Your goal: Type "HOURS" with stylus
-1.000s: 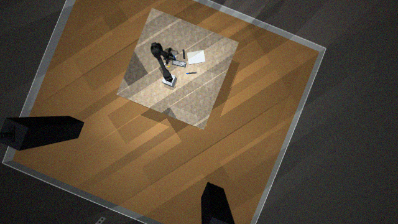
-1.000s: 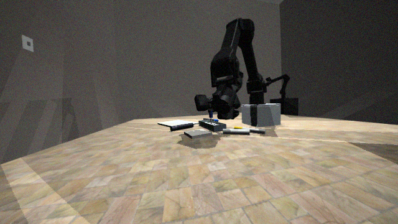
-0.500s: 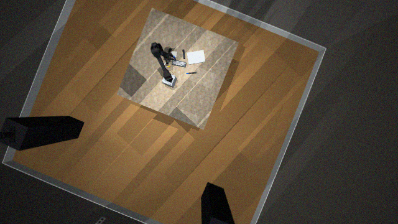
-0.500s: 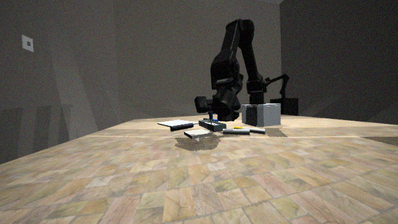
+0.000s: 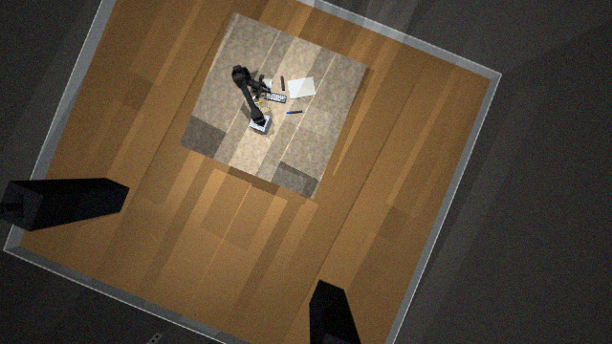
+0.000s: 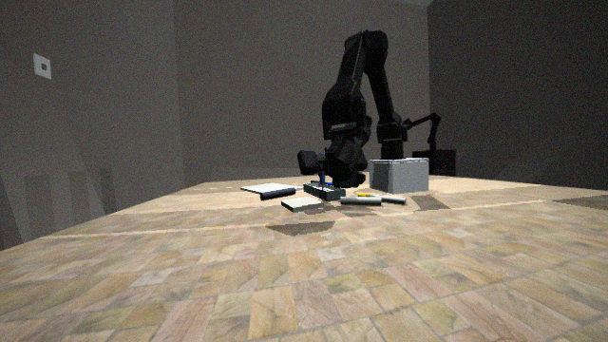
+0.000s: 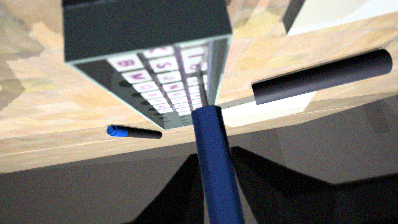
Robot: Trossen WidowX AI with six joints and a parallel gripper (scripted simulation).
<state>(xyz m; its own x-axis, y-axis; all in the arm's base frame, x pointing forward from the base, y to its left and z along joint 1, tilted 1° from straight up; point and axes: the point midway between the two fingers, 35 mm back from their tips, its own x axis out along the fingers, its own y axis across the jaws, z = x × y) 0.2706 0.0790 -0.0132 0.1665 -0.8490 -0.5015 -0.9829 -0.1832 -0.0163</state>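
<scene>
Right now the flat pad is 8 cm ahead of my gripper tip, 7 cm to the left of it and 6 cm below it. Round my gripper tip: blue stylus: 1 cm below; then yellow-capped white marker: 12 cm behind, 9 cm to the left, 6 cm below; then dark cylinder: 13 cm ahead, 6 cm to the right, 6 cm below.
</scene>
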